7 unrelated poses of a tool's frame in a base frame.
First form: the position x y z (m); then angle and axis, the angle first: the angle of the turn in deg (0 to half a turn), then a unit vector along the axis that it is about.
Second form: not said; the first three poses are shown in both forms.
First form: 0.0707, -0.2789, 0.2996, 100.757, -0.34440, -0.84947, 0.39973
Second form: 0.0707, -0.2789, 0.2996, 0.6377, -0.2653, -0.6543, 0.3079
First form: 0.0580, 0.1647, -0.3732, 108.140, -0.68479, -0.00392, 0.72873
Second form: 0.0580, 0.1647, -0.3732, 0.5868, -0.5545, -0.0032, 0.5901
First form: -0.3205, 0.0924, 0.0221, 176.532, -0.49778, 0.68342, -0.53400
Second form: -0.3205, 0.0924, 0.0221, 0.0303, -0.4976, 0.6831, -0.5338
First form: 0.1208, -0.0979, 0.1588, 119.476, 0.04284, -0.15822, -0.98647
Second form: 0.1208, -0.0979, 0.1588, 0.5040, 0.0370, -0.1367, -0.8520
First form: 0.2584, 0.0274, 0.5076, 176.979, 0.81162, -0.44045, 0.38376
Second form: 0.2584, 0.0274, 0.5076, 0.0264, 0.8113, -0.4403, 0.3836
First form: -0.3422, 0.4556, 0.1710, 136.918, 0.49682, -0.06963, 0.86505
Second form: -0.3422, 0.4556, 0.1710, 0.3672, 0.4621, -0.0648, 0.8046
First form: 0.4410, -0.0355, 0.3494, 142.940, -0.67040, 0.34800, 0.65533
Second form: 0.4410, -0.0355, 0.3494, 0.3178, -0.6356, 0.3300, 0.6214
